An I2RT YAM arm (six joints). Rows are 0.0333 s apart.
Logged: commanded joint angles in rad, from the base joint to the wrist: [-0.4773, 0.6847, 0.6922, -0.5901, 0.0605, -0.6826]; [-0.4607, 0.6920, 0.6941, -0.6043, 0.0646, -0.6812]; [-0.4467, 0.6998, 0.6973, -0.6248, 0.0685, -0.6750]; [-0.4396, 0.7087, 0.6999, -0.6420, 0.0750, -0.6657]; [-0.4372, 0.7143, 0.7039, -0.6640, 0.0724, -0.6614]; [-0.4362, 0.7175, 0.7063, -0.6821, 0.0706, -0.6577]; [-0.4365, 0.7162, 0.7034, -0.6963, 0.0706, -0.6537]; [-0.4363, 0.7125, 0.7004, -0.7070, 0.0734, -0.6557]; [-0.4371, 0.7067, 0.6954, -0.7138, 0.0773, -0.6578]
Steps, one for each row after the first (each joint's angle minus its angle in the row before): [0.0166, 0.0073, 0.0019, -0.0142, 0.0041, 0.0014]; [0.0140, 0.0078, 0.0032, -0.0205, 0.0039, 0.0062]; [0.0071, 0.0089, 0.0026, -0.0172, 0.0065, 0.0093]; [0.0024, 0.0056, 0.0040, -0.0220, -0.0026, 0.0043]; [0.0010, 0.0032, 0.0024, -0.0181, -0.0018, 0.0037]; [-0.0003, -0.0013, -0.0029, -0.0142, 0.0000, 0.0040]; [0.0002, -0.0037, -0.0030, -0.0107, 0.0028, -0.0020]; [-0.0008, -0.0058, -0.0050, -0.0068, 0.0039, -0.0021]
